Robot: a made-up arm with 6 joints. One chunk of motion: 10 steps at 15 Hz.
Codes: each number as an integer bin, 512 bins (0 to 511) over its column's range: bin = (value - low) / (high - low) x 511, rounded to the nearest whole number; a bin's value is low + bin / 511 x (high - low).
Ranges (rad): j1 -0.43..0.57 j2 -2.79..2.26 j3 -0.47..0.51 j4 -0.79..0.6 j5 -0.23..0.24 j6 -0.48..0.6
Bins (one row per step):
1: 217 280 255 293 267 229
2: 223 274 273 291 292 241
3: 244 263 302 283 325 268
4: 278 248 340 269 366 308
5: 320 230 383 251 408 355
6: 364 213 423 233 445 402
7: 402 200 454 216 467 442
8: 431 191 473 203 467 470
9: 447 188 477 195 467 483
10: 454 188 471 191 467 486
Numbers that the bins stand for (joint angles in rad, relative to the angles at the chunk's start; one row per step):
1: -0.0053 -0.0229 0.0190 0.0070 0.0156 0.0040
2: 0.0064 -0.0822 0.0536 0.0016 0.0386 0.0294
3: 0.0475 -0.1909 0.1092 -0.0202 0.0689 0.0864
4: 0.1140 -0.3391 0.1821 -0.0583 0.1066 0.1710
5: 0.1962 -0.5170 0.2645 -0.1072 0.1453 0.2703
6: 0.2823 -0.6850 0.3412 -0.1562 0.1793 0.3696
7: 0.3567 -0.8135 0.4007 -0.2024 0.1995 0.4542
8: 0.4134 -0.9024 0.4371 -0.2378 0.1995 0.5133
9: 0.4448 -0.9321 0.4448 -0.2596 0.1995 0.5408
10: 0.4585 -0.9321 0.4333 -0.2705 0.1995 0.5472

